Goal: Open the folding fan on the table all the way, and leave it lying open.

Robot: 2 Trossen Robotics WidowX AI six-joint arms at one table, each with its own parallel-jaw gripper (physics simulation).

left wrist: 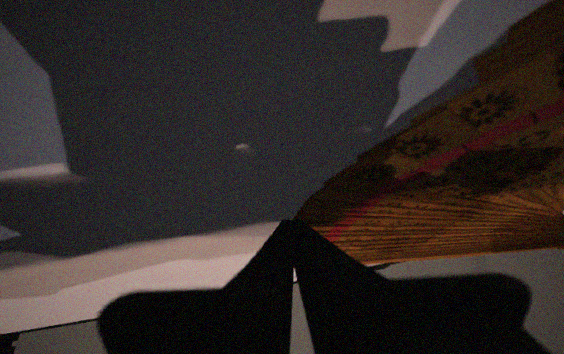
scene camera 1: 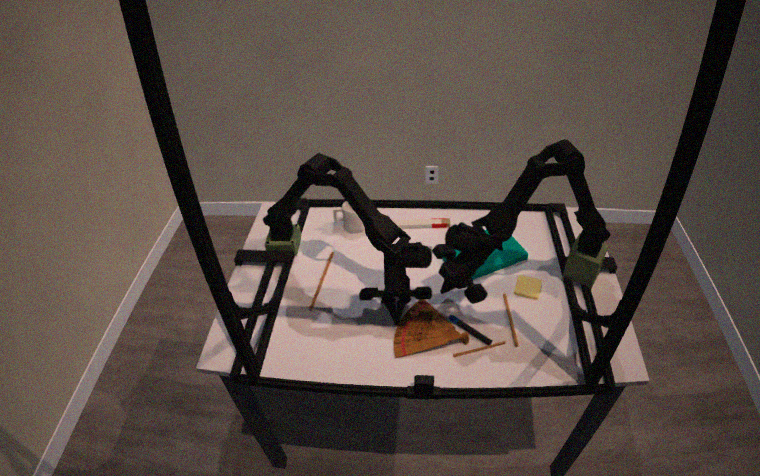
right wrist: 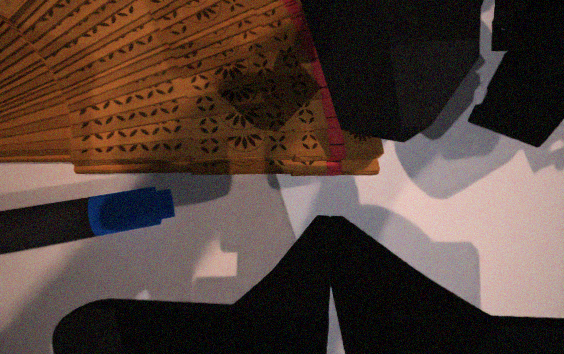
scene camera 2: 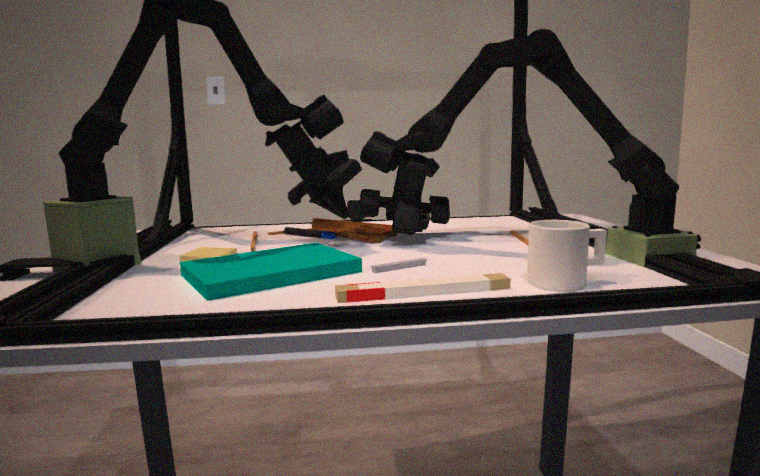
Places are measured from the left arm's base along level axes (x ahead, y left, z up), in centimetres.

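Pixels of known places: left gripper, fingertip midpoint: (left wrist: 291, 228) (scene camera 1: 396, 325); right gripper, fingertip midpoint: (scene camera 1: 441, 292) (right wrist: 328, 228) (scene camera 2: 346, 217); left arm's base, origin of the base link: (scene camera 1: 282, 234) (scene camera 2: 651, 230); right arm's base, origin of the base link: (scene camera 1: 589, 248) (scene camera 2: 88, 199).
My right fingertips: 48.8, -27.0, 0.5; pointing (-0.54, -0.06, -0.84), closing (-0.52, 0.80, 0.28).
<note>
For each thing: its top centre in the pictures, then the offset to it from my right fingertips, as dx, dy, dz. "*": a spot on its surface instead.
- black marker, middle of its top: (scene camera 2: 309, 229) (scene camera 1: 470, 327) +7.2, -9.7, -3.7
- yellow pad, middle of its top: (scene camera 2: 208, 251) (scene camera 1: 528, 285) +26.5, +5.4, -4.2
- teal block, middle of its top: (scene camera 2: 270, 260) (scene camera 1: 483, 249) +14.6, +20.4, -3.1
- mug, surface spot: (scene camera 2: 558, 255) * -23.7, +39.8, -0.3
- long box, middle of its top: (scene camera 2: 424, 281) (scene camera 1: 414, 222) -6.4, +35.7, -3.8
- grey bar, middle of its top: (scene camera 2: 399, 262) -6.0, +22.1, -4.3
The wooden folding fan (scene camera 1: 429, 330) (scene camera 2: 353, 229) (left wrist: 480, 185) (right wrist: 200, 107) lies partly open, its ribs spread in a wedge with a red band near the outer edge. In scene camera 1 its pivot is at the front right and its arc faces left and back. My left gripper (scene camera 1: 397, 321) (scene camera 2: 408, 230) (left wrist: 291, 228) is shut and empty, its tips low at the fan's outer arc; contact is not clear. My right gripper (scene camera 1: 445, 287) (scene camera 2: 344, 215) (right wrist: 328, 228) is shut and empty, above the table just behind the fan's rear edge in scene camera 1.
A black marker (scene camera 1: 473, 330) (right wrist: 45, 224) with a blue cap lies close beside the fan. Thin sticks (scene camera 1: 321, 280) (scene camera 1: 510, 319) (scene camera 1: 479, 348), a yellow pad (scene camera 1: 528, 286), a teal block (scene camera 1: 507, 256) (scene camera 2: 269, 270), a mug (scene camera 2: 558, 255), a long box (scene camera 2: 431, 288) and a grey bar (scene camera 2: 399, 265) lie around.
</note>
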